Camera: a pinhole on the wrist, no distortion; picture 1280 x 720 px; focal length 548.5 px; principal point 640.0 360.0 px. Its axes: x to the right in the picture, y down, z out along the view. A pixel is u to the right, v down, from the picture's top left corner.
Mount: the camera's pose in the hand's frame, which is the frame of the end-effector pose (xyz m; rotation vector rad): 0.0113 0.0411 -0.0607 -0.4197 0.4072 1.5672
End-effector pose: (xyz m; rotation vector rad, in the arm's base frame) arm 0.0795 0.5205 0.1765 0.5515 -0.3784 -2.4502
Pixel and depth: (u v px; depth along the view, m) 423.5 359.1 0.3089
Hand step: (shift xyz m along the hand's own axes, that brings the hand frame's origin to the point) 0.0106 0.0904 0.2677
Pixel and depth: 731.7 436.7 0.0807
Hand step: -0.0018 0.0928 0.0024
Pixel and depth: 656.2 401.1 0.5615
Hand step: -0.0407 0.3352 0.4170
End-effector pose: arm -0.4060 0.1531 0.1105 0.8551 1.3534 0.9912
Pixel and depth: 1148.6 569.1 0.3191
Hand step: -0.1252 0.4524 0.0673
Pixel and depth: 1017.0 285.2 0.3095
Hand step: 0.0414 0.3816 0.1004
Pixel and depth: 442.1 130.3 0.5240
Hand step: 0.2279 0.1481 0.4871
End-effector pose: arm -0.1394 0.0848 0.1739 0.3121 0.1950 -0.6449
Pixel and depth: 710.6 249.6 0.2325
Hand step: 0.0532 0.1851 0.1254
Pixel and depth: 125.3 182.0 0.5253
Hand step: 0.1888 -0.1158 0.6406
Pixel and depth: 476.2 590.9 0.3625
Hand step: -0.1438 0.1235 0.3075
